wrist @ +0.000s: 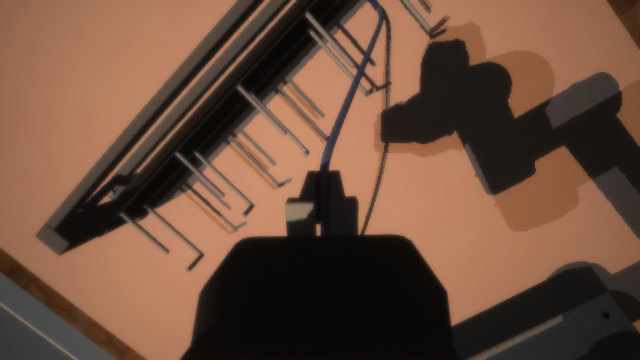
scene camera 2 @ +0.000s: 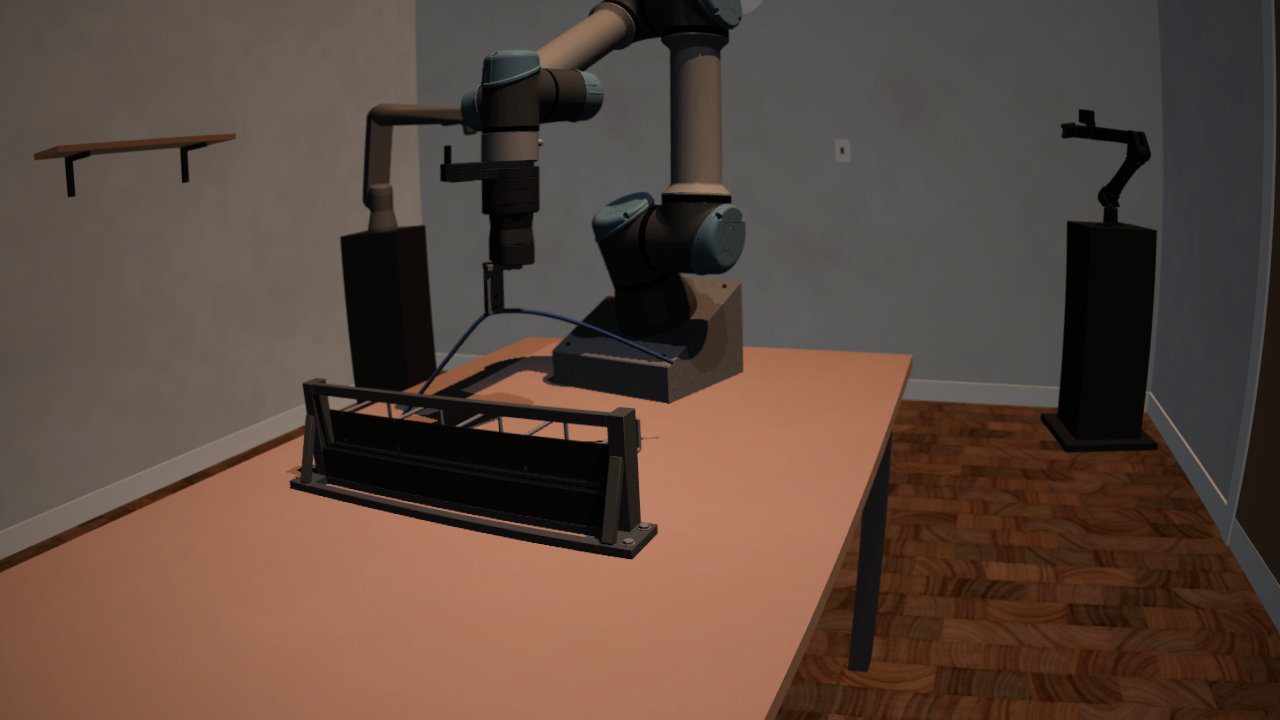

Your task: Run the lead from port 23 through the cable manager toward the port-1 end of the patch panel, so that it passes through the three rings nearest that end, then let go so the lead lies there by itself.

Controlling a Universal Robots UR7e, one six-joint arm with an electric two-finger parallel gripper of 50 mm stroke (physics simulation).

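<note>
My gripper (scene camera 2: 493, 308) (wrist: 324, 187) is shut on the blue lead (scene camera 2: 452, 348) (wrist: 344, 110) and holds it well above the table, behind the patch panel (scene camera 2: 465, 474) (wrist: 200, 139). From the fingers, one stretch slopes down to the panel's ring side and another arches toward the robot's base. In the wrist view the lead crosses over a wire ring near the top; whether it runs inside that ring I cannot tell. More rings, such as one at mid-panel (wrist: 272, 120) and one near the lower-left end (wrist: 175, 231), stand apart from the lead. Port numbers are not readable.
The robot's wedge-shaped base (scene camera 2: 716, 335) stands at the back of the table (scene camera 2: 447, 626). The panel's end post (scene camera 2: 623, 474) rises at its right end in the scene view. Dark arm shadows fall on the table beside the rings. Two pedestals (scene camera 2: 389, 313) (scene camera 2: 1108, 340) carry other arms beyond the table.
</note>
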